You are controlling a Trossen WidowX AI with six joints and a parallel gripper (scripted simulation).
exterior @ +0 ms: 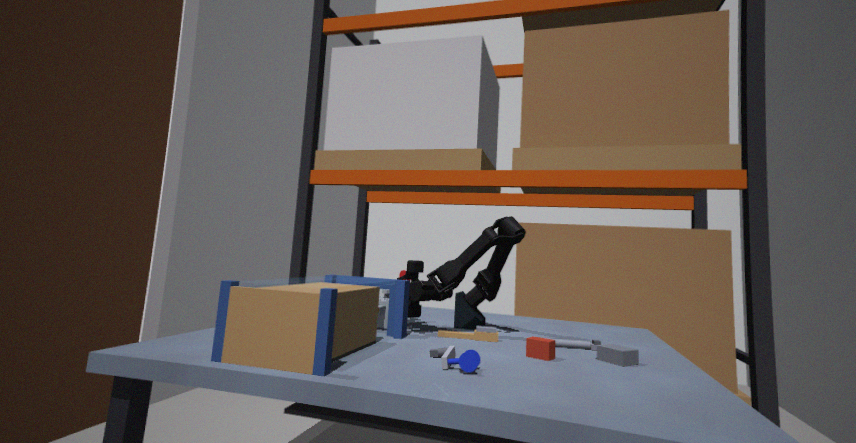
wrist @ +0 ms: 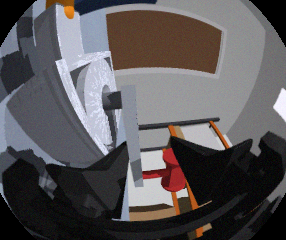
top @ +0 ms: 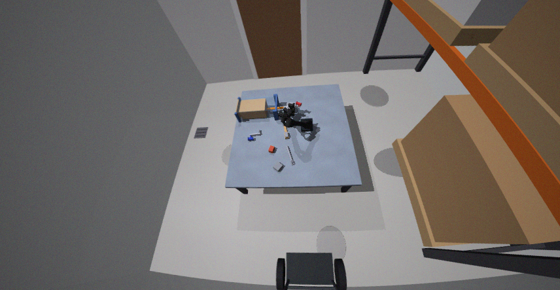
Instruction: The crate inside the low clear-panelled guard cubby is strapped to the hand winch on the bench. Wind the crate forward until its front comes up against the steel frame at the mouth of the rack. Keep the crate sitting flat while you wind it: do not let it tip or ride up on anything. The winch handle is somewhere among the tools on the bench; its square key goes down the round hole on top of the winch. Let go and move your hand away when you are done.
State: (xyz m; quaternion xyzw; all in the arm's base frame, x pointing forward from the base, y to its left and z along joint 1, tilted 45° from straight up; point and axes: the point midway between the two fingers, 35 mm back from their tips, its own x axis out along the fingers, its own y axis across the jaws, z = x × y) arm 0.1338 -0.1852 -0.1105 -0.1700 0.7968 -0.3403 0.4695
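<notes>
Right now my gripper tip is 1 cm past the winch handle, 1 cm to the right of it and 1 cm above it. Also, from my gripper tip: blue frame: 20 cm ahead, 3 cm to the right, 2 cm below; red knob: 4 cm behind, 3 cm to the left, 2 cm above; grey winch: 3 cm ahead, 3 cm to the right, 10 cm below.
</notes>
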